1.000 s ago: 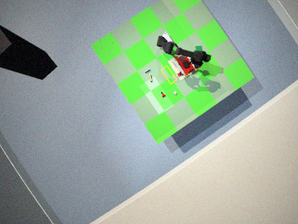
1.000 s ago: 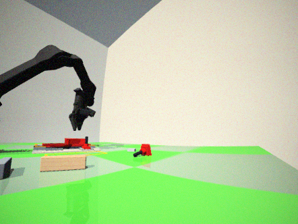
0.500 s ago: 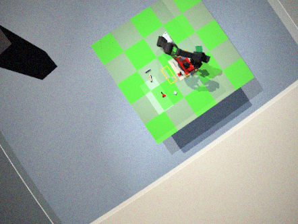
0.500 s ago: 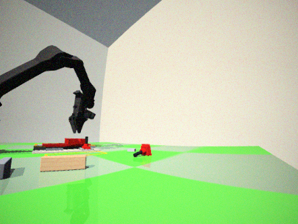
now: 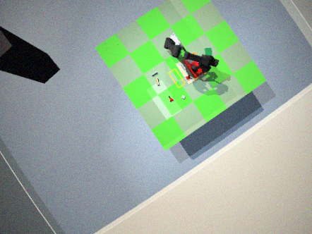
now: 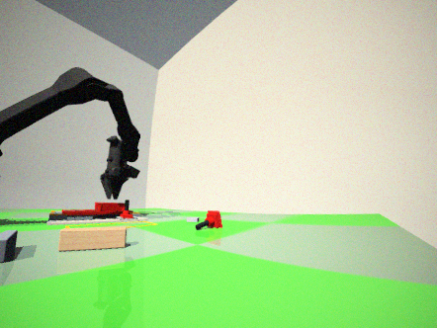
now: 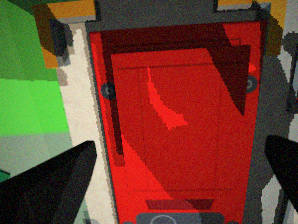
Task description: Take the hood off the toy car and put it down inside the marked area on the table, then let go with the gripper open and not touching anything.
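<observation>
The hood lies 20 mm below my gripper tip. From my gripper tip the other things lie so: tan wooden block (170 mm behind, 380 mm to the right, 50 mm below).
</observation>
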